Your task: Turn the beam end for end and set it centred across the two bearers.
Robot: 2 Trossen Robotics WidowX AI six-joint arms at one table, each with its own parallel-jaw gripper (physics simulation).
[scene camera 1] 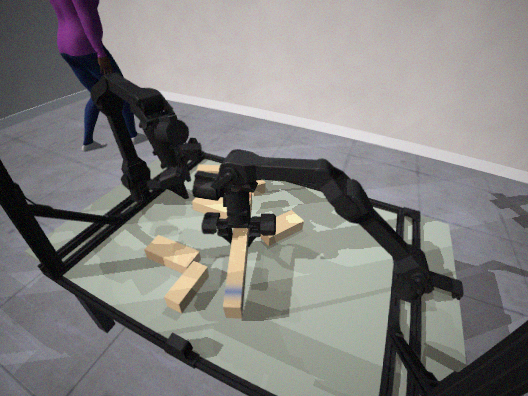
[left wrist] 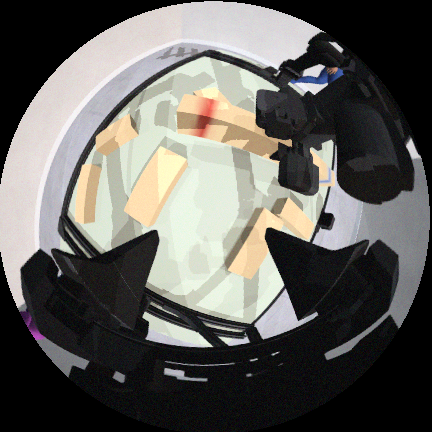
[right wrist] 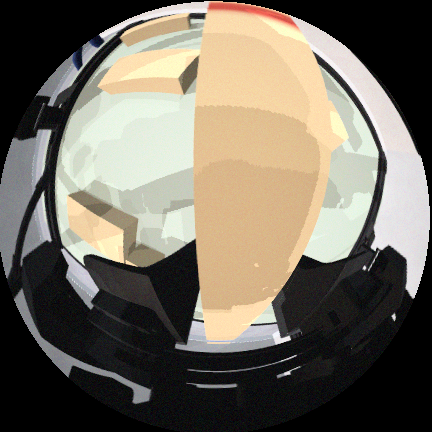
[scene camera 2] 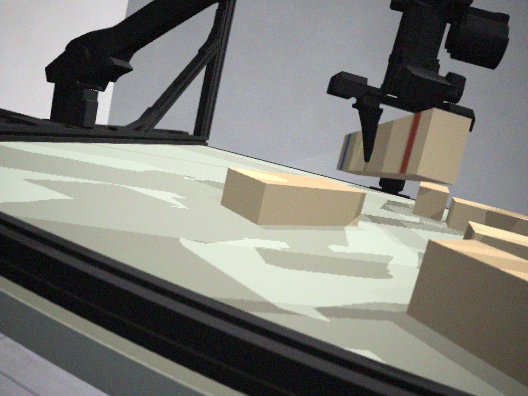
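Note:
The long pale wooden beam has a blue band near one end and a red band near the other. In scene camera 1 its blue end points to the front. My right gripper is shut on the beam and holds it above the table. My left gripper is open and empty, at the back left in scene camera 1. Several plain wooden blocks lie on the table; I cannot tell which two are the bearers. One block and a narrower block lie left of the beam.
Another block lies right of the beam in scene camera 1. A broad block and two smaller blocks lie farther back. A black frame edges the table.

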